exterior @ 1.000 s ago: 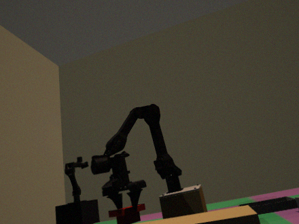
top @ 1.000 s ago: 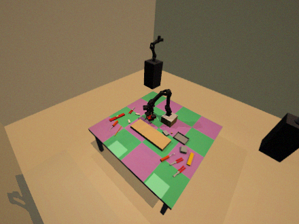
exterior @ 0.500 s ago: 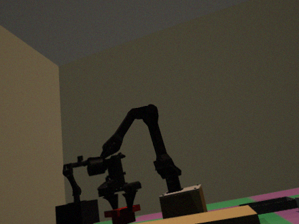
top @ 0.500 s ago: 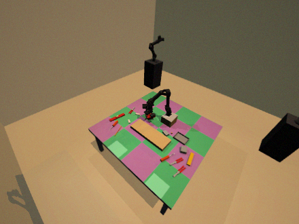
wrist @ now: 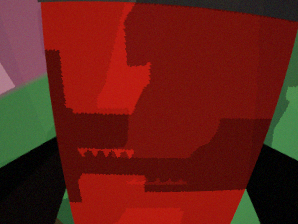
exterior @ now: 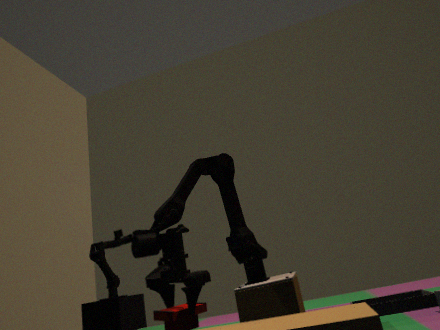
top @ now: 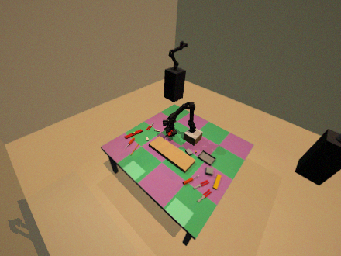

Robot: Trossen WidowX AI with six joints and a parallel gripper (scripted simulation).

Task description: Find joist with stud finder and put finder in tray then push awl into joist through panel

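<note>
Right now my gripper tip is 10 mm short of the stud finder, 10 mm to the left of it and 30 mm above it. Also, from my gripper tip: orange pencil: 440 mm ahead, 140 mm to the right, 70 mm below; then awl: 30 mm ahead, 60 mm to the right, 60 mm below; then grey tray: 40 mm behind, 490 mm to the left, 60 mm below.
</note>
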